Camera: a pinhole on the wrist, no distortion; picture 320 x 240 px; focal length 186.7 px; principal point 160.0 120.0 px. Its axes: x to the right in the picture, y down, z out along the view. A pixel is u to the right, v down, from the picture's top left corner.
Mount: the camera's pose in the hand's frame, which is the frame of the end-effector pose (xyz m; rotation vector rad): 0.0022 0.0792 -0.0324 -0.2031 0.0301 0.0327
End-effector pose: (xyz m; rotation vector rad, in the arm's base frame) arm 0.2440 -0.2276 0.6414 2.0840 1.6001 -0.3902
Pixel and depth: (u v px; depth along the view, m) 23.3 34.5 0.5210
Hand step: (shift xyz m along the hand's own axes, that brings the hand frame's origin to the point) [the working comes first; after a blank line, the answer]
In the camera's frame: -0.3815 -0.2386 0.5210

-0.3566 -0.0603 0.5383
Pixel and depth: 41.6 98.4 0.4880
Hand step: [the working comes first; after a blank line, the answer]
In the camera's frame: -0.3095 -0.0565 0.4880

-0.2920 0.1135 0.4670
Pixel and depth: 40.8 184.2 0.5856
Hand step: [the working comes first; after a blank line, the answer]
In the camera's frame: -0.3739 0.2014 0.5856

-0.3629 0.3837 0.5128
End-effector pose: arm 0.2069 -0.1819 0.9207 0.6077 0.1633 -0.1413
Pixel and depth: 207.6 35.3 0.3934
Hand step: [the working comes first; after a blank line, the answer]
In the camera's frame: 0.1003 -0.1785 0.3934

0.1192 -0.0130 0.3853
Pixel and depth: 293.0 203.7 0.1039
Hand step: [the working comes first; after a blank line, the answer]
In the camera's frame: 0.0740 0.0466 0.1039

0.0772 0.1480 0.0575
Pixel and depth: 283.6 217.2 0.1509
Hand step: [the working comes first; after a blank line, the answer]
In the camera's frame: 0.0999 0.0786 0.1509

0.1032 0.1895 0.0962
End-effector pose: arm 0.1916 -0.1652 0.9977 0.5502 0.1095 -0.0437
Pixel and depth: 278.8 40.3 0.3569
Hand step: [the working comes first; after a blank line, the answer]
In the camera's frame: 0.2271 -0.1524 0.3569

0.2440 0.0089 0.3401
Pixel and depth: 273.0 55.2 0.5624
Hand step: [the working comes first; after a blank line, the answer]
In the camera's frame: 0.3404 -0.1952 0.5624

0.3641 0.0118 0.5462
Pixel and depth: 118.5 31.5 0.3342
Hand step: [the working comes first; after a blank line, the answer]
In the camera's frame: -0.0743 -0.1584 0.3342

-0.0575 -0.0105 0.3291
